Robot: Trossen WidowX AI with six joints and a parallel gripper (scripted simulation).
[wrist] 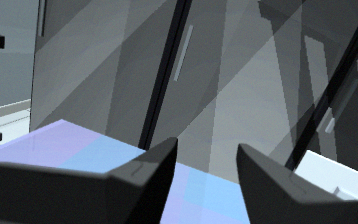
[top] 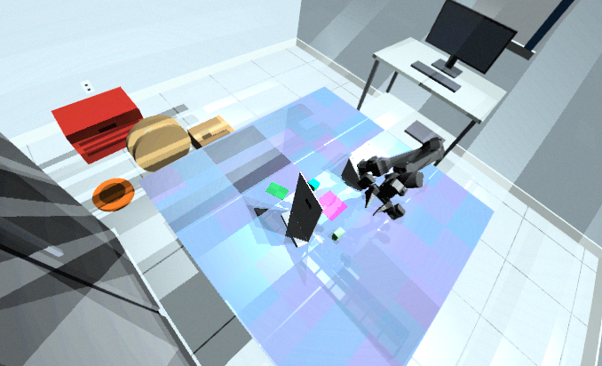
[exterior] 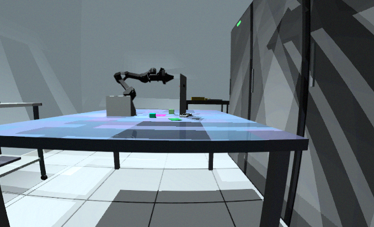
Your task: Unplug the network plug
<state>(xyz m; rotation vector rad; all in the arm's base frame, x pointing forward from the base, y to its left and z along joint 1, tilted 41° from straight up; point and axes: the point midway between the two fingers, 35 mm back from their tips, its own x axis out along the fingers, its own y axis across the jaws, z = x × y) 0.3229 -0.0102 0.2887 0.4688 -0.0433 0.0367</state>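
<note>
My gripper tip is 19 cm to the left of the plug, 9 cm above it and 6 cm short of it. From my gripper tip the other things lie so: cyan cube 31 cm below, 30 cm to the right, 14 cm behind; grey upright panel 19 cm to the right, 18 cm below, 9 cm ahead; flat magenta square 32 cm below, 17 cm to the right, 12 cm behind.
</note>
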